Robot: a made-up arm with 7 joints.
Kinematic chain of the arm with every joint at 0, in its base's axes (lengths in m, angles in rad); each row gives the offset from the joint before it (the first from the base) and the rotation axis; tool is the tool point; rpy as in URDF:
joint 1: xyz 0 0 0 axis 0.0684 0.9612 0.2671
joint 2: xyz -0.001 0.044 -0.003 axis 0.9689 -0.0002 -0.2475
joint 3: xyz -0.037 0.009 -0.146 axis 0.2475 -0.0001 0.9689
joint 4: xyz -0.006 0 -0.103 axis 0.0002 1 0
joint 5: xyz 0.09 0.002 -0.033 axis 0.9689 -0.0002 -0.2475
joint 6: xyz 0.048 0 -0.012 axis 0.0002 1 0
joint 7: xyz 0.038 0 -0.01 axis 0.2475 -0.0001 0.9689
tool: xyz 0 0 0 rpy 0 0.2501 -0.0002
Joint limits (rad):
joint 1: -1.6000..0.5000
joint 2: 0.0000..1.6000
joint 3: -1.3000..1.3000
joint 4: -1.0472..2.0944
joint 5: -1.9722..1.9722
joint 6: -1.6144..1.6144
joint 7: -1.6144..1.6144
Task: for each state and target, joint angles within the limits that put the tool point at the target. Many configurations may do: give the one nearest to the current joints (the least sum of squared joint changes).
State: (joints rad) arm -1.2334 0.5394 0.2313 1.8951 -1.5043 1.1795 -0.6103
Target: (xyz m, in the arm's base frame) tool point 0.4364 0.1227 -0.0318
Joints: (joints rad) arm -1.6000 0.5252 0.2653 1.4925 -1.5277 0.6645 -0.6103
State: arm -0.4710 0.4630 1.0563 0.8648 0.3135 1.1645 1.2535
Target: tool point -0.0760 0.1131 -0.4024
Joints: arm -0.0277 0.0018 1.1012 1.0262 0.3275 1.3653 1.2535
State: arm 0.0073 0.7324 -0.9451 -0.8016 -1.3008 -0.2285 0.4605
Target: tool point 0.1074 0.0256 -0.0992
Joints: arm -0.4499 0.5208 -0.8527 -1.0472 -0.9061 -0.5123 0.4605
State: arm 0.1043 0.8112 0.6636 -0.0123 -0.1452 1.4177 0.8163
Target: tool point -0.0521 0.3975 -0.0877
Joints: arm 0.5000 0.9087 1.0912 0.1925 -0.0385 1.4314 0.8163
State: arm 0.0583 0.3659 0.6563 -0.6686 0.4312 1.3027 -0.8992
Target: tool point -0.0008 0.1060 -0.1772
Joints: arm 0.4995 0.0000 0.1732 -1.0472 0.5059 0.9612 -0.8992
